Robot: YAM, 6 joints.
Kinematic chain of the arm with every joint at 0, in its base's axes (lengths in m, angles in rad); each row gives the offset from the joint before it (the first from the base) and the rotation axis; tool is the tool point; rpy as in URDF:
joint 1: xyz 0 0 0.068 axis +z
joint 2: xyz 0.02 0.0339 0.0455 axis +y
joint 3: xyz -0.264 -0.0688 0 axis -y
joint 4: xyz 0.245 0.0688 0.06 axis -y
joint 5: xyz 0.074 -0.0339 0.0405 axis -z
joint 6: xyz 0.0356 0 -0.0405 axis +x
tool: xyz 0 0 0 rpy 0 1.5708 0
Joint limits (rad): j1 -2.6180..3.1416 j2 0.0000..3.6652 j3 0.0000..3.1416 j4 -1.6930..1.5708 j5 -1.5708..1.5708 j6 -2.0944..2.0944
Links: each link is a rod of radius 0.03 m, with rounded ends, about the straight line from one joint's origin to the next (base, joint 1, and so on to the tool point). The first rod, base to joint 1, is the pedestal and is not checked.
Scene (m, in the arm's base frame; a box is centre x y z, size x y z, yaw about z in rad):
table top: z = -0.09
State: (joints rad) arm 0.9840 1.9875 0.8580 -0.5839 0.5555 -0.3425
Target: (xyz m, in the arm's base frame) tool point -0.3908 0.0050 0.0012
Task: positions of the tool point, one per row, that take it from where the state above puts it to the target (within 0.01 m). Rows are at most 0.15 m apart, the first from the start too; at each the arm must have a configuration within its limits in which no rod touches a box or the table.
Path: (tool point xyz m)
1: 0.1058 0.2672 0.0500
2: 0.0299 0.3014 0.0438
3: -0.0566 0.3132 0.0373
4: -0.1467 0.2994 0.0305
5: -0.2328 0.2591 0.0235
6: -0.3068 0.1937 0.0163
7: -0.3615 0.1070 0.0088
8: -0.3908 0.0050 0.0012

